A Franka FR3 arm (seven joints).
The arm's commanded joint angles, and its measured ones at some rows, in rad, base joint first. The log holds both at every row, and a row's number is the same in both.
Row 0, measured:
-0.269 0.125 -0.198 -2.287 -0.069 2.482 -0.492
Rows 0 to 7, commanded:
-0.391 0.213 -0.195 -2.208 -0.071 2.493 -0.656
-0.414 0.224 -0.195 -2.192 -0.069 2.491 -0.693
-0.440 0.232 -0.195 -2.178 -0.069 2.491 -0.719
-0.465 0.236 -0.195 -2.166 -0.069 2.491 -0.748
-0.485 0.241 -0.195 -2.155 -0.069 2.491 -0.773
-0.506 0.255 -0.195 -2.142 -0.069 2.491 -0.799
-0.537 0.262 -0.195 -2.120 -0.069 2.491 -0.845
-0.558 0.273 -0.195 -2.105 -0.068 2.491 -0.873
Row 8, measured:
-0.492 0.221 -0.206 -2.162 -0.069 2.487 -0.790
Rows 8 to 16, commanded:
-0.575 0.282 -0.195 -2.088 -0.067 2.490 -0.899
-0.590 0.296 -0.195 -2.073 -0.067 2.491 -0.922
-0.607 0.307 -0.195 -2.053 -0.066 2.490 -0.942
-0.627 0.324 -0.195 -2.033 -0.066 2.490 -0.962
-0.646 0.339 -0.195 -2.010 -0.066 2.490 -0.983
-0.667 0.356 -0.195 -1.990 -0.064 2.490 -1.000
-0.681 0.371 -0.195 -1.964 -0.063 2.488 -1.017
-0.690 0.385 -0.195 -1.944 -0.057 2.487 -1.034
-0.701 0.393 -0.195 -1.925 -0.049 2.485 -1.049
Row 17, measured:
-0.660 0.328 -0.208 -2.010 -0.068 2.487 -0.995
